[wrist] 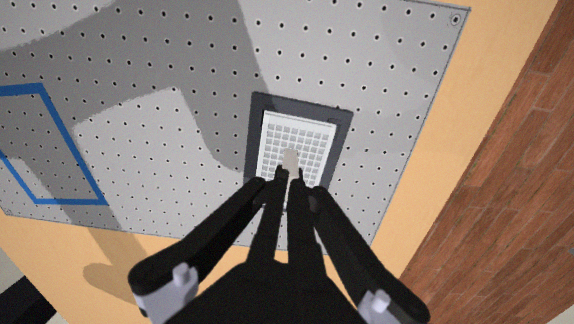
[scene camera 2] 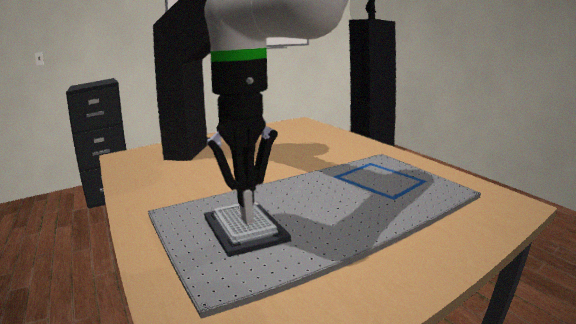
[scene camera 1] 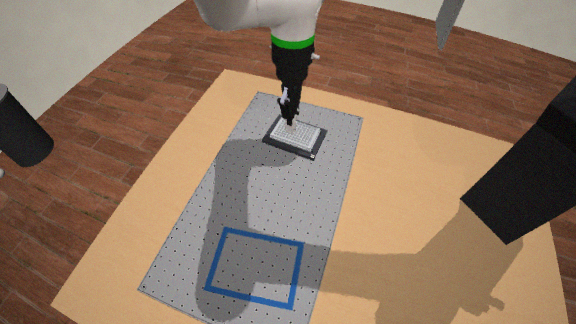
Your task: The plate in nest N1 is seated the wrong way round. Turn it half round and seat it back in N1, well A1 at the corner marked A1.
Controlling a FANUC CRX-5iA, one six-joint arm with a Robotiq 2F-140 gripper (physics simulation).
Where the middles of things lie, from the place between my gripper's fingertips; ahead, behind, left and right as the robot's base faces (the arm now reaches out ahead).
Now: hand 10 mm past the white well plate (scene camera 2: 229, 217) and 10 mm above it. Round my hand: dark nest (scene camera 2: 218, 231) 10 mm behind, 20 mm below.
